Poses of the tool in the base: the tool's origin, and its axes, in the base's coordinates. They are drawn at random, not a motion.
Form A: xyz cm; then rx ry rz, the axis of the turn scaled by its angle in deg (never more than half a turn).
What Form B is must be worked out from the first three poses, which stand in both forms.
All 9 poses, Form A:
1: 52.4 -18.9 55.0 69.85 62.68 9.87
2: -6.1 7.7 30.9 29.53 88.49 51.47
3: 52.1 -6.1 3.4 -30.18 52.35 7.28
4: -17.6 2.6 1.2 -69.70 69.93 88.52
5: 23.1 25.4 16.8 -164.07 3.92 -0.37
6: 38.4 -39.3 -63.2 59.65 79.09 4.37
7: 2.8 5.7 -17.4 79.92 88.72 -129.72
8: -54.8 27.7 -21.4 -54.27 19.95 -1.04
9: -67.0 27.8 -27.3 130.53 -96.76 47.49
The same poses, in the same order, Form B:
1: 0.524 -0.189 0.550 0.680 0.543 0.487 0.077
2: -0.061 0.077 0.309 0.598 0.222 0.666 0.387
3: 0.521 -0.061 0.034 0.862 -0.251 0.436 0.061
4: -0.176 0.026 0.012 0.402 -0.481 0.483 0.611
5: 0.231 0.254 0.168 0.138 -0.990 0.024 -0.002
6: 0.384 -0.393 -0.632 0.648 0.458 0.607 0.034
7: 0.028 0.057 -0.174 0.032 0.453 0.503 -0.735
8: -0.548 0.277 -0.214 0.875 -0.454 0.167 -0.009
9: -0.670 0.278 -0.273 0.093 0.768 -0.569 0.279
